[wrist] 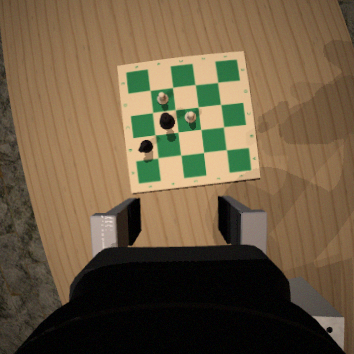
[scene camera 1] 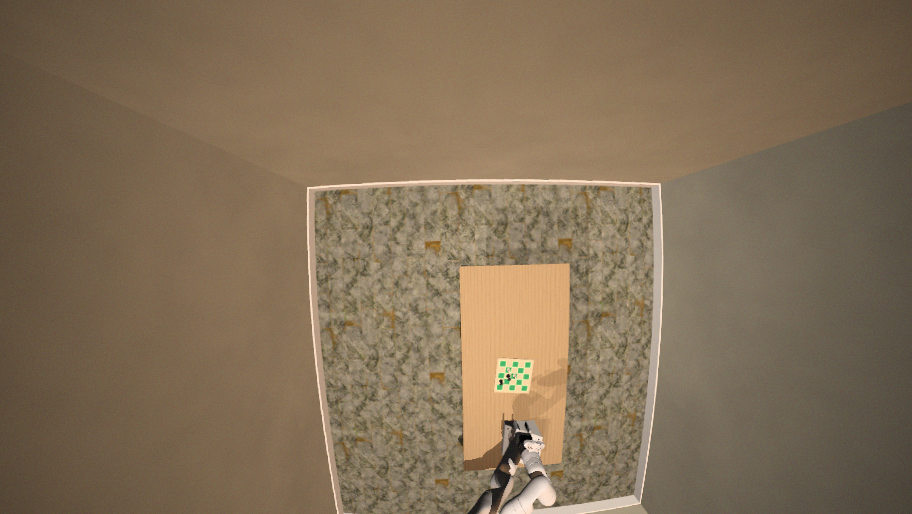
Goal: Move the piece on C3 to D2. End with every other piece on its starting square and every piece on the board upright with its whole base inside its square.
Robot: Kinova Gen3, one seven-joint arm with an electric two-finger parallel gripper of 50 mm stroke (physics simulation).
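Places are measured from the arm's base along level axes (x ahead, y left, z up), in metres.
Pixels of known places: gripper, between the fingertips: (wrist: pixel 178 213) (scene camera 1: pixel 520 422); arm's base, origin of its link: (scene camera 1: pixel 517 445).
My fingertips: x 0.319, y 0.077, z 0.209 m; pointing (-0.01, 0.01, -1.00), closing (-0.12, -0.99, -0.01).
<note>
For each thing: its top centre in the pictures, then the offset to it from my fingertips. "spot": a spot on its surface instead. Level surfaces: height alone.
- checkered board, centre of its top: (wrist: pixel 188 119) (scene camera 1: pixel 513 376) dz -0.284, dx +0.101, dy -0.028 m
- C3, centre of its top: (wrist: pixel 190 113) (scene camera 1: pixel 515 378) dz -0.253, dx +0.105, dy -0.032 m
- green D2 square, a spot on its surface: (wrist: pixel 208 95) spot: dz -0.284, dx +0.136, dy -0.068 m
- C4, centre of its top: (wrist: pixel 164 116) (scene camera 1: pixel 510 380) dz -0.231, dx +0.104, dy +0.007 m
- D4, centre of its top: (wrist: pixel 160 93) (scene camera 1: pixel 509 372) dz -0.253, dx +0.143, dy +0.009 m
- B5, centre of its top: (wrist: pixel 142 144) (scene camera 1: pixel 502 384) dz -0.245, dx +0.068, dy +0.048 m
- long wooden table, height of its surface: dz -0.290 m
The checkered board (scene camera 1: pixel 521 370) (wrist: pixel 232 137) shows in both views. The light piece on C3 (scene camera 1: pixel 513 376) (wrist: pixel 190 117) stands upright on the centre green square. The green D2 square (wrist: pixel 208 95) is bare, diagonally up and right of it in the wrist view. A black piece on C4 (scene camera 1: pixel 508 377) (wrist: pixel 167 121) stands directly left of the C3 piece. Another light piece on D4 (scene camera 1: pixel 508 369) (wrist: pixel 162 98) and a black piece on B5 (scene camera 1: pixel 500 382) (wrist: pixel 145 146) stand upright. My gripper (scene camera 1: pixel 508 418) (wrist: pixel 178 213) is open and empty, short of the board's A-row edge.
The board lies on a long wooden table (scene camera 1: pixel 514 306) (wrist: pixel 65 100). The arm (scene camera 1: pixel 532 456) reaches in from the near end in the scene view. A grey block-like plate (wrist: pixel 320 305) stands at the lower right of the wrist view. The arm's shadow falls on the table right of the board.
</note>
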